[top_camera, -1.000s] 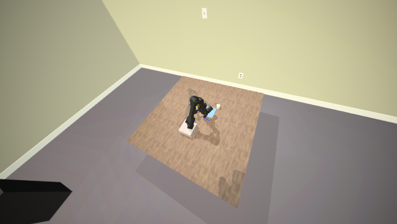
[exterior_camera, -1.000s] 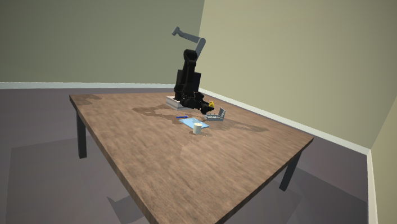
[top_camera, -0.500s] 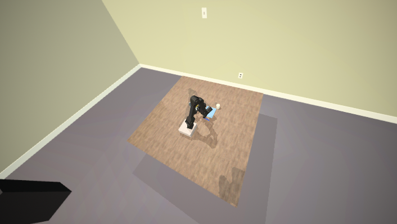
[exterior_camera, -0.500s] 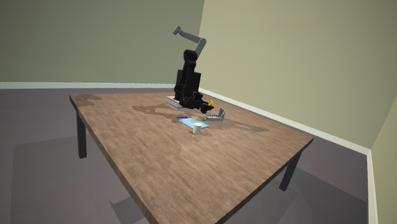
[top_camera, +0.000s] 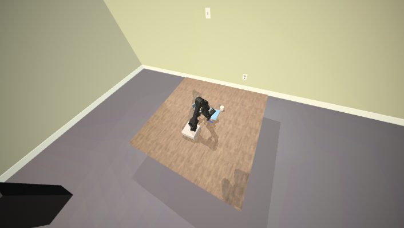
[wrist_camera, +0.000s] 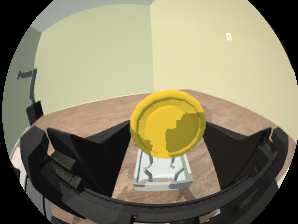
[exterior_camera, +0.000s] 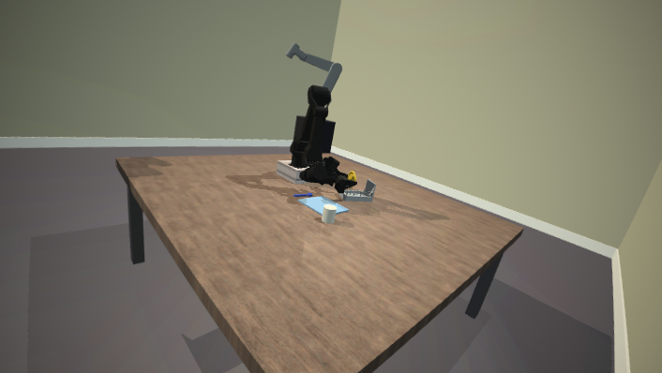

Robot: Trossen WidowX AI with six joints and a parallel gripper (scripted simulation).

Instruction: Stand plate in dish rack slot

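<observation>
My gripper tip is now 1 cm short of the grey dish rack, 3 cm to the right of it and 6 cm above it. Round my gripper tip: light blue mat (18 cm to the right, 8 cm below); blue utensil (11 cm behind, 17 cm to the right, 8 cm below); yellow plate (1 cm to the right).
</observation>
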